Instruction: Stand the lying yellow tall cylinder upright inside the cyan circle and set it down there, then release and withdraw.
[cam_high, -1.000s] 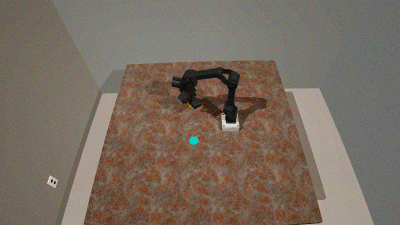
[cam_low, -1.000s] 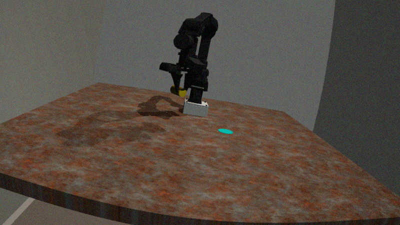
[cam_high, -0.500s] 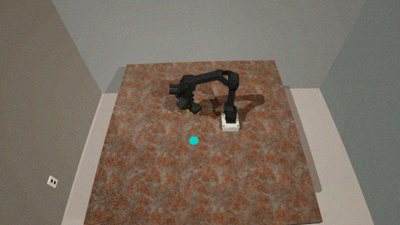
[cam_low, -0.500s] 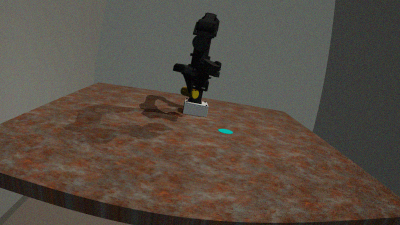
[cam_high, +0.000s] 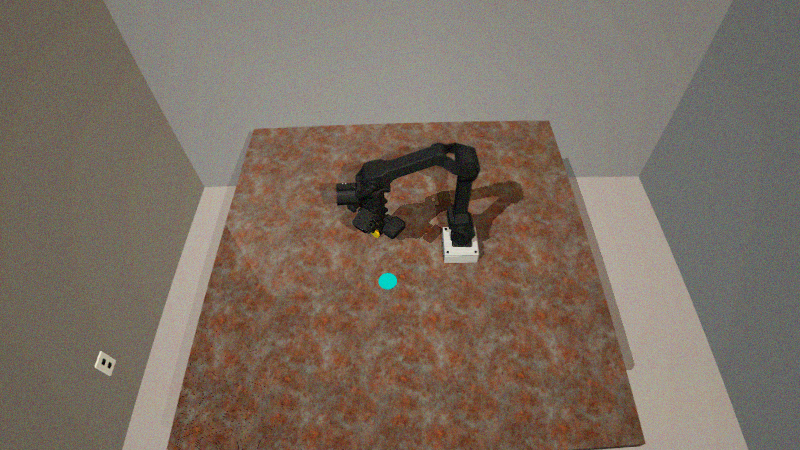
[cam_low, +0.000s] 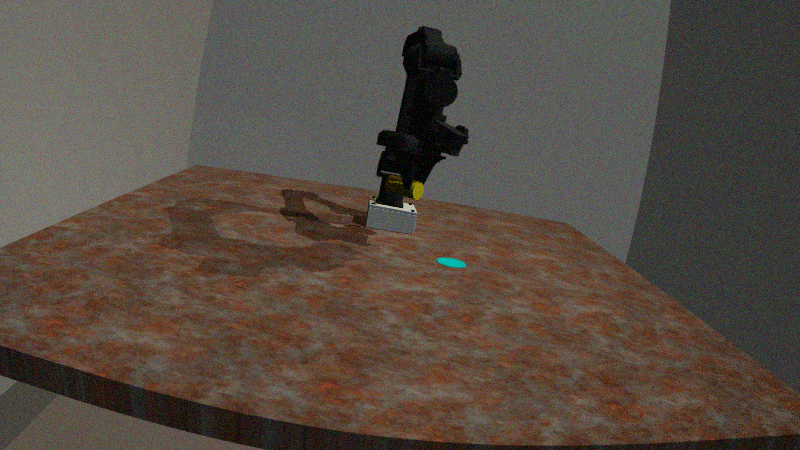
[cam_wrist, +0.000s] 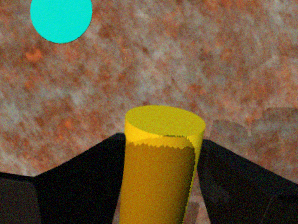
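Right now the cyan circle is 13 cm below my gripper tip, 10 cm to the left of it and 3 cm behind it. Also, from my gripper tip: yellow tall cylinder: 2 cm to the right, 1 cm behind.
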